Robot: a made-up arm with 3 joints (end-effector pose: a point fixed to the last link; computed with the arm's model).
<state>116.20 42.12 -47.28</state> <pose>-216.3 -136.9 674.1 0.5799 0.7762 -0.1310 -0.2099</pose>
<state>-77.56 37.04 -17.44</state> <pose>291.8 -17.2 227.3 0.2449 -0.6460 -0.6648 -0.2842</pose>
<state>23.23 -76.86 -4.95</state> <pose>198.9 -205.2 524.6 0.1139 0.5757 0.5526 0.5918</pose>
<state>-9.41 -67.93 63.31</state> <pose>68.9 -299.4 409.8 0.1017 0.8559 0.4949 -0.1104</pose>
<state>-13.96 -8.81 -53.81</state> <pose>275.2 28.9 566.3 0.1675 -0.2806 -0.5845 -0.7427</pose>
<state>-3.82 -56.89 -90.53</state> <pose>55.7 -189.6 702.3 0.1713 0.1024 0.3539 0.9137</pose>
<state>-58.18 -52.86 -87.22</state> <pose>69.5 -58.9 744.6 0.4343 0.3010 0.5486 0.6480</pose>
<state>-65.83 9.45 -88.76</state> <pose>283.5 -102.4 538.9 0.0155 -0.3995 -0.4600 -0.7928</pose>
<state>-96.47 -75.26 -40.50</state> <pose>81.4 -9.0 729.5 0.7001 0.5787 0.4184 0.0024</pose>
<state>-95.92 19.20 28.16</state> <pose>133.5 -239.3 236.6 0.1112 -0.8009 -0.5500 0.2092</pose>
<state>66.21 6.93 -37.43</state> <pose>16.4 149.4 703.6 0.5233 0.3197 -0.4591 -0.6428</pose>
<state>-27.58 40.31 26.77</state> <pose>187.9 218.0 230.4 0.3016 -0.2668 -0.9121 -0.0763</pose>
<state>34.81 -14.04 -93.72</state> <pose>213.1 -54.3 653.9 0.4110 0.1356 -0.1391 -0.8907</pose>
